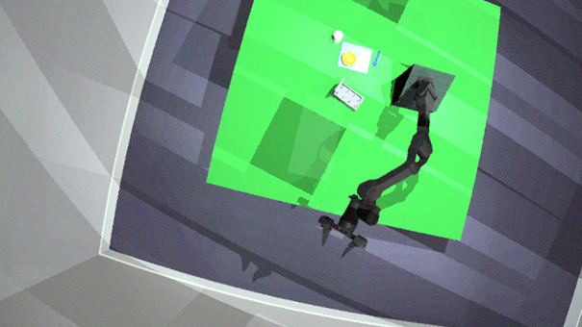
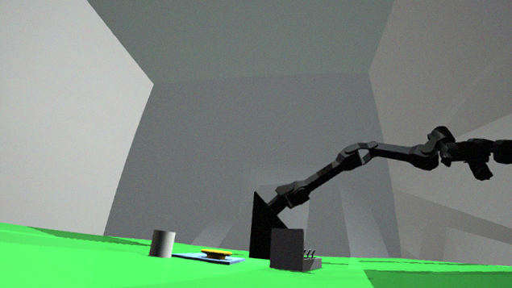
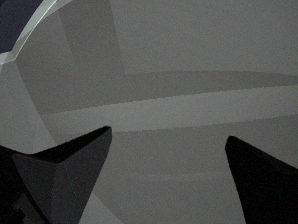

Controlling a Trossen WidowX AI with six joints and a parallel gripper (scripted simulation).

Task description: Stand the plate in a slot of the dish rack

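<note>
Right now the yellow plate is 83 cm to the right of my gripper tip, 29 cm below it and 2 cm behind it. Round my gripper tip: light-blue mat (85 cm to the right, 31 cm below, 5 cm behind); then blue spoon (85 cm to the right, 31 cm below, 16 cm behind); then grey dish rack (65 cm to the right, 29 cm below, 4 cm behind).
</note>
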